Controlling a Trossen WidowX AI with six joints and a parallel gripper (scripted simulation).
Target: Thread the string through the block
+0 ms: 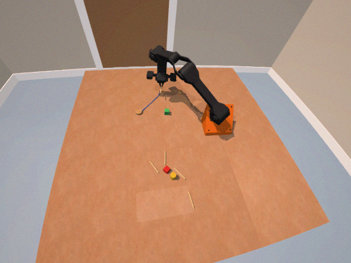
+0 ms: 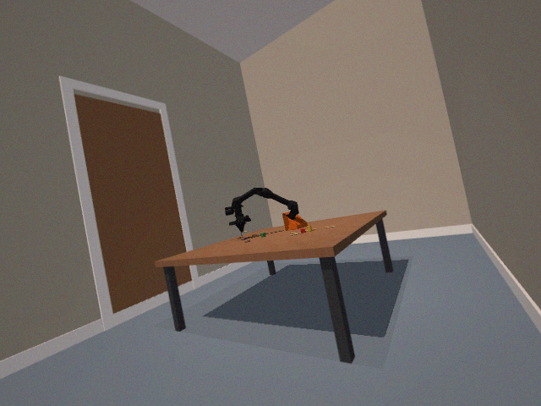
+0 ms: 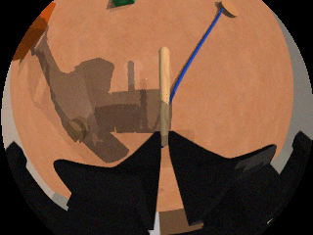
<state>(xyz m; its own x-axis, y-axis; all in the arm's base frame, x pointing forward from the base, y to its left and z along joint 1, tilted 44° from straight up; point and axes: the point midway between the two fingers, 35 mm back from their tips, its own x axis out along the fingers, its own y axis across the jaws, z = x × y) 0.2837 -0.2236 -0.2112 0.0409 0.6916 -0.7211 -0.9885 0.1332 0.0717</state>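
Now: the green block 20 mm behind my gripper tip, 190 mm to the left of it and 50 mm below it. Round my gripper tip: round wooden button: 150 mm ahead, 180 mm to the left, 50 mm below; thin wooden stick: 20 mm to the left; red cube: 20 mm ahead, 570 mm to the left, 50 mm below.
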